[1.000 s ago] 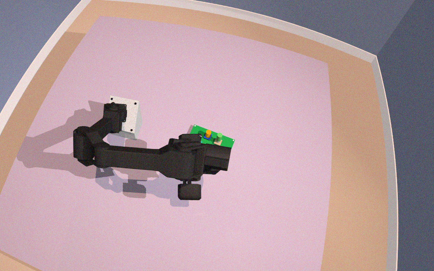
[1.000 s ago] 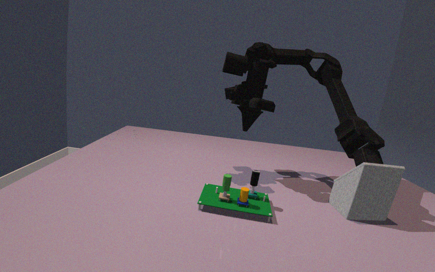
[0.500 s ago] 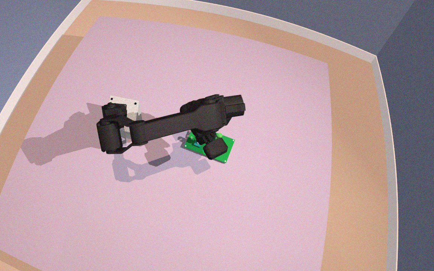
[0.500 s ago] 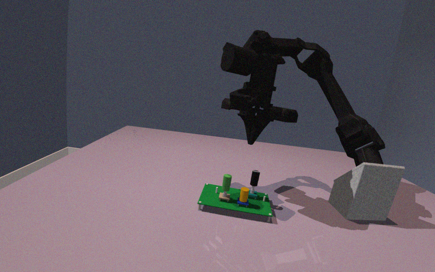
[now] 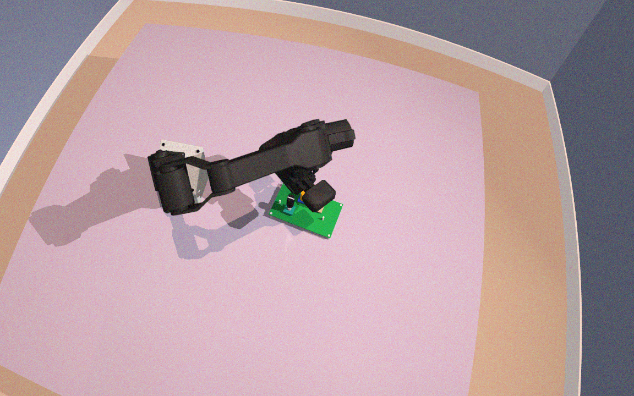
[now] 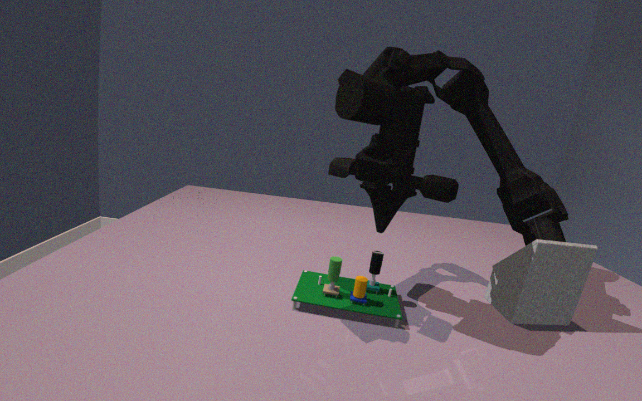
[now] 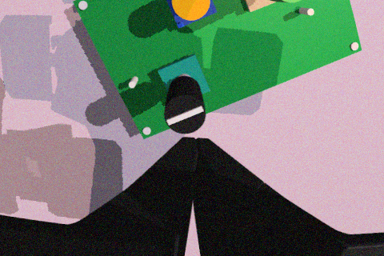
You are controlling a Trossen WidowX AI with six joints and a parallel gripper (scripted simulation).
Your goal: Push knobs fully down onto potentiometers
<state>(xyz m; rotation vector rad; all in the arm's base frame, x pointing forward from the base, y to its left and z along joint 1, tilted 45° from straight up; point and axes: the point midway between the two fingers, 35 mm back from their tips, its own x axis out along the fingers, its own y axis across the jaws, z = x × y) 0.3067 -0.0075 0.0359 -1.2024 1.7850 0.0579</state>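
My gripper tip is now 50 mm above the black knob. The rest, counted from my gripper tip: green knob: 70 mm ahead, 20 mm to the left, 60 mm below.
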